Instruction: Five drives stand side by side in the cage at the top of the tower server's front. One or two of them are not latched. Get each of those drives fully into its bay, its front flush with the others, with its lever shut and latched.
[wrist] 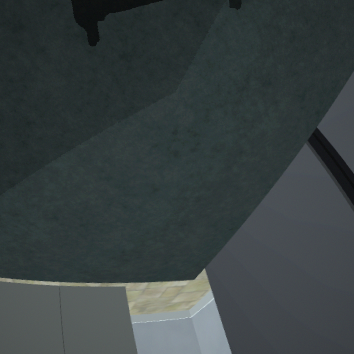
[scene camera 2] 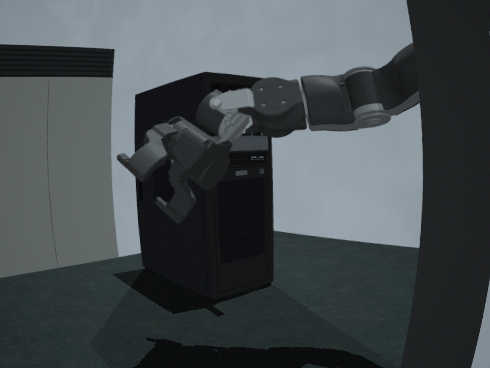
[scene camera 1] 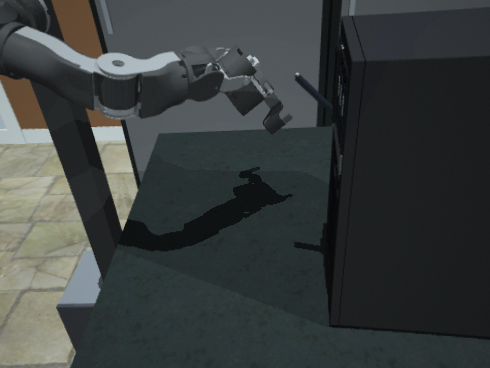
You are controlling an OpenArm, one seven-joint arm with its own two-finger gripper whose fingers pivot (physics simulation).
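The tower server (scene camera 1: pixel 420 175) (scene camera 2: pixel 172 240) stands upright with its front toward the arm. One drive lever (scene camera 1: pixel 313 92) sticks out from the upper front, slanting up and away from it; its drive cannot be made out. The drive cage is seen almost edge-on in scene camera 1 and is mostly hidden behind the arm in scene camera 2, so the other drives and levers cannot be judged. My gripper (scene camera 1: pixel 280 121) (scene camera 2: pixel 140 179) is open and empty, in the air in front of the tower, pointing downward and apart from the lever. The tower does not show in the wrist view.
The dark green table (scene camera 1: pixel 200 300) (scene camera 2: pixel 325 280) (wrist: pixel 150 200) lies below the arm and carries their shadows. A dark upright post (scene camera 1: pixel 80 165) (scene camera 2: pixel 450 200) stands at the arm's base. A pale cabinet (scene camera 2: pixel 50 165) stands behind, and a grey panel (scene camera 1: pixel 215 65) rises beyond the table.
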